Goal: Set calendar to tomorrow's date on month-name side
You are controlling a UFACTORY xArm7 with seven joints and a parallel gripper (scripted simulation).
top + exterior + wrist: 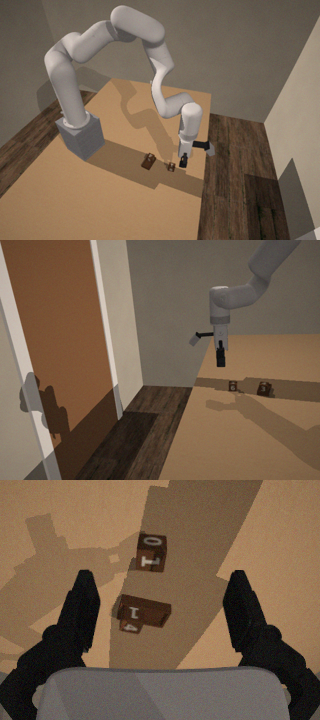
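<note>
My gripper is now 5 cm past the digit cube and 11 cm above it. Round my hand: brown calendar tray: 17 cm behind, 1 cm to the right, 12 cm below.
</note>
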